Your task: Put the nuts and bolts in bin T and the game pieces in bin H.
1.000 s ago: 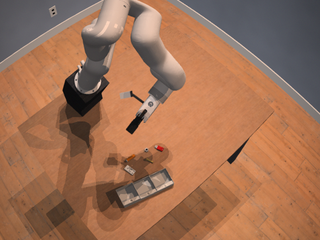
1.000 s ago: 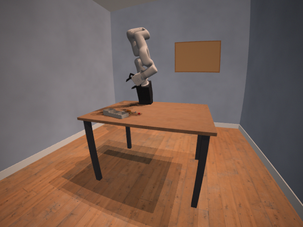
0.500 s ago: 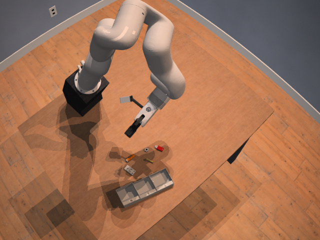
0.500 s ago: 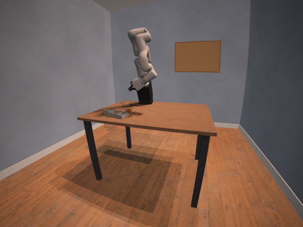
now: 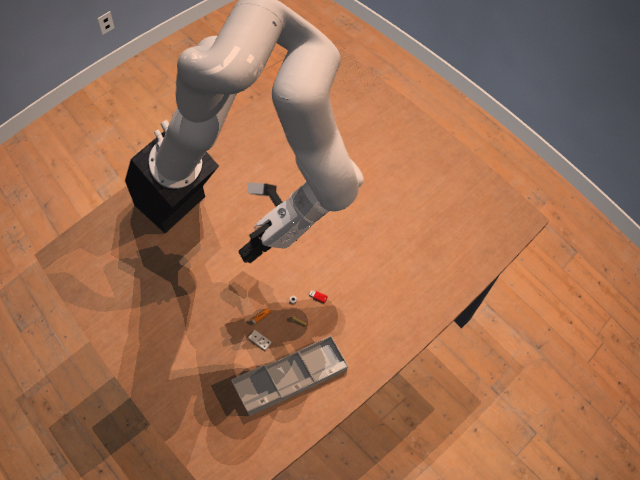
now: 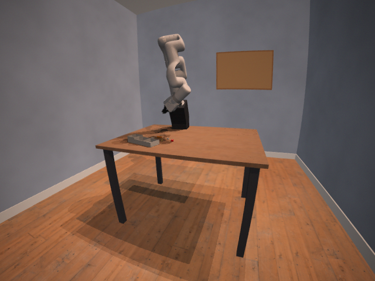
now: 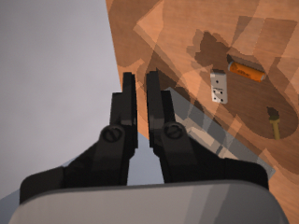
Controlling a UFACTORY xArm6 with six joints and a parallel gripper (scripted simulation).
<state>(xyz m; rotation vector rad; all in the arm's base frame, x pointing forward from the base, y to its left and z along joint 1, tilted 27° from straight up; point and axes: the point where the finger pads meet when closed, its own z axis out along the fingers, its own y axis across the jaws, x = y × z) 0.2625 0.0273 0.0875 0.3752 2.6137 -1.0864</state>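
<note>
My gripper is now 220 mm short of the grey bin tray, 50 mm to the left of it and 190 mm above it. The rest, counted from my hand: grey hex nut 60 mm ahead, 60 mm to the left, 210 mm below; then orange cylinder 60 mm ahead, 20 mm to the right, 200 mm below; then brass bolt 110 mm ahead, 40 mm to the left, 200 mm below.
</note>
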